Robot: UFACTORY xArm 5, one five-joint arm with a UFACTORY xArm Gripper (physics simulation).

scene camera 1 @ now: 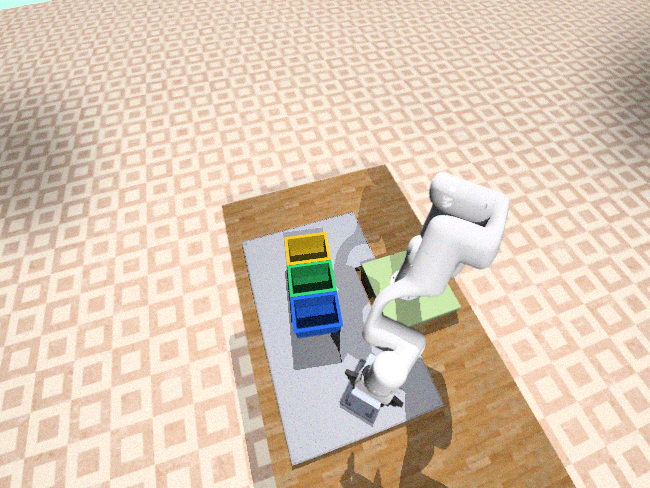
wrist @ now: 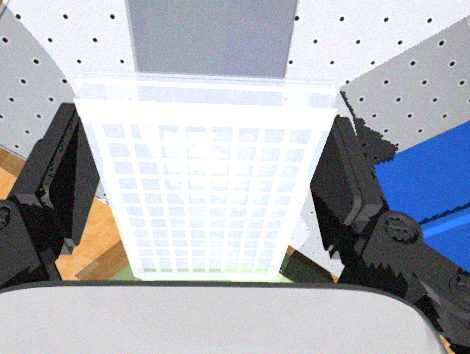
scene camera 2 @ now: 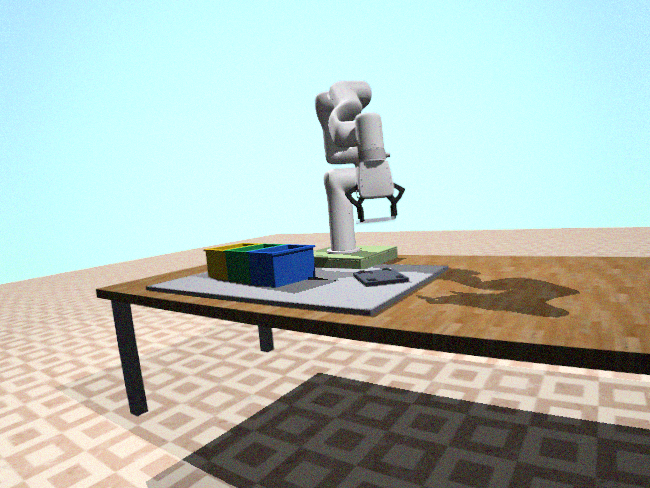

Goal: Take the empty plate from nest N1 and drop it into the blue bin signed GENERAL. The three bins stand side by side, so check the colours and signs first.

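Places are measured from the arm's base along level axes (x ahead, y left, z up), in metres.
Pixels of known places: gripper, fingertip midpoint: (scene camera 1: 368, 393) (wrist: 208, 139) (scene camera 2: 378, 220); arm's base, link origin: (scene camera 2: 343, 251).
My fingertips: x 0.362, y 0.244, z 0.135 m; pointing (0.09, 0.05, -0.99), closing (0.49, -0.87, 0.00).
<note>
Ahead of a thing's pixels: the offset from my fingertips to its top centre. "spot": to the spot under its first point. Level surfaces: height alone.
My gripper (scene camera 2: 377, 218) (wrist: 208, 139) is shut on the clear, whitish plate {dz +0.010, dx -0.035, dy -0.020 m} (wrist: 210, 185) (scene camera 2: 375, 220), one finger along each long side. In scene camera 2 the plate hangs level, high above the dark nest {dz -0.151, dx -0.024, dy -0.013 m} (scene camera 2: 380, 276) (scene camera 1: 359, 408). In scene camera 1 the plate (scene camera 1: 367, 397) shows partly beneath the arm. The nest shows no plate on it in scene camera 2. The blue bin (scene camera 1: 316, 328) (scene camera 2: 294, 265) (wrist: 430, 170) stands nearest the nest in the row of three. Its inside looks dark and empty in scene camera 1. The signs and the nest's label cannot be read.
The green bin (scene camera 1: 311, 292) (scene camera 2: 238, 266) stands in the middle of the row. The yellow bin {spot: dz -0.069, dx -0.018, dy -0.573 m} (scene camera 1: 287, 252) (scene camera 2: 216, 263) stands at the far end. All stand on the grey perforated board {dz -0.169 m} (scene camera 1: 315, 420) (scene camera 2: 346, 302). The arm's pale green base block (scene camera 1: 441, 309) (scene camera 2: 385, 255) stands beside the board.
</note>
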